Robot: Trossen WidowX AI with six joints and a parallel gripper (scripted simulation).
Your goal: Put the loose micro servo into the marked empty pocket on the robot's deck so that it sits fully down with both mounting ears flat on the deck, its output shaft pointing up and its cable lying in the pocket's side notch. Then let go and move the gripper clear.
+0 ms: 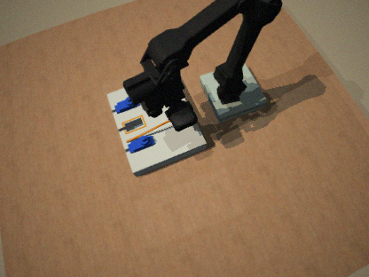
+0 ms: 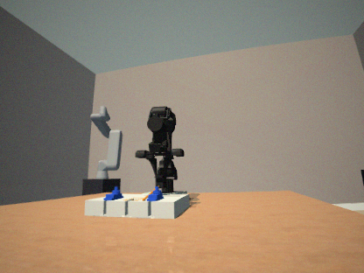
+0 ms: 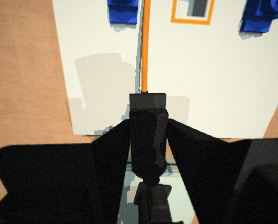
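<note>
Now: the white deck 3 cm ahead of my gripper tip, 5 cm to the right of it and 10 cm below it.
</note>
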